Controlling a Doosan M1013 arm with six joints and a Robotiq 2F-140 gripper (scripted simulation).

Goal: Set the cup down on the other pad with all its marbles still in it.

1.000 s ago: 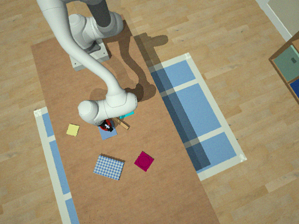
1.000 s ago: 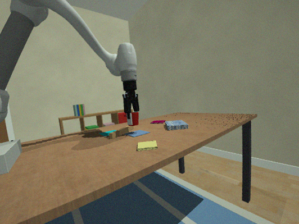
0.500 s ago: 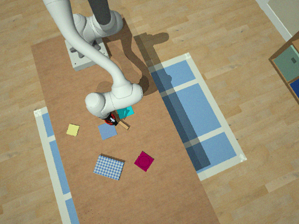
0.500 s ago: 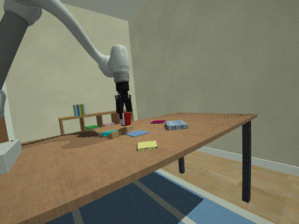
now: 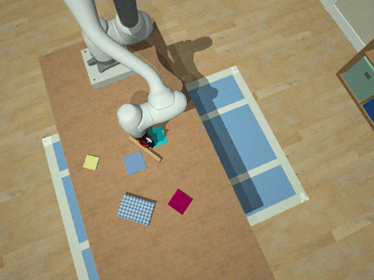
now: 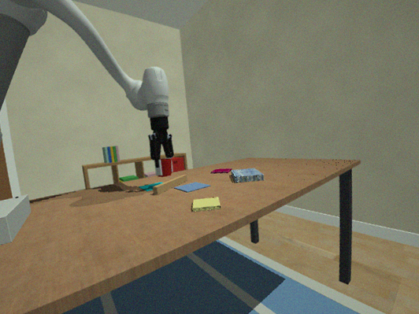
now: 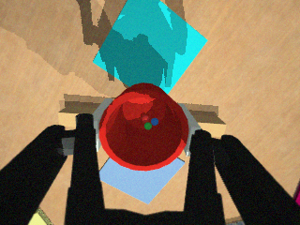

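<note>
Right now the red marble is 10 mm to the right of my hand and 20 mm below it. The rest, counted from my hand: green marble: 10 mm ahead, 10 mm to the right, 30 mm below; then blue marble: 20 mm ahead, 30 mm below; then red cup: 20 mm below.
</note>
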